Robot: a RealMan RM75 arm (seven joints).
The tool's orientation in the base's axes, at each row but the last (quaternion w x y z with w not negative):
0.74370 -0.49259 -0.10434 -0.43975
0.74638 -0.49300 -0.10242 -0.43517
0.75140 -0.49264 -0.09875 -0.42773
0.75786 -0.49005 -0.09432 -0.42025
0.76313 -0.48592 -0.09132 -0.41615
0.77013 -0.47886 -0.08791 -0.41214
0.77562 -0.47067 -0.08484 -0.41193
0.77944 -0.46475 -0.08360 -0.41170
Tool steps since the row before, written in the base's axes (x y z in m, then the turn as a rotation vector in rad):
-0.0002 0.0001 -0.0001 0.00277 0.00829 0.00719
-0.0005 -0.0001 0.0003 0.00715 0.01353 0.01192
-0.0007 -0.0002 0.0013 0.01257 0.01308 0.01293
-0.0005 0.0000 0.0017 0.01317 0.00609 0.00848
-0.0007 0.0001 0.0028 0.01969 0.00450 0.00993
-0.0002 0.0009 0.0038 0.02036 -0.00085 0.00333
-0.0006 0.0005 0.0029 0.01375 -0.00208 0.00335
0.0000 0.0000 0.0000 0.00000 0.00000 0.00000
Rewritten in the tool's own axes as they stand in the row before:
-0.0002 -0.0001 0.0000 0.00130 -0.00145 0.01115
-0.0001 -0.0006 -0.0001 0.00381 -0.00051 0.01901
0.0004 -0.0014 0.0003 0.00796 0.00277 0.02062
0.0006 -0.0015 0.0007 0.00967 0.00499 0.01280
0.0010 -0.0024 0.0013 0.01548 0.00846 0.01397
0.0014 -0.0025 0.0027 0.01536 0.01225 0.00634
0.0008 -0.0022 0.0018 0.01179 0.00722 0.00368
0.0000 0.0000 0.0000 0.00000 0.00000 0.00000

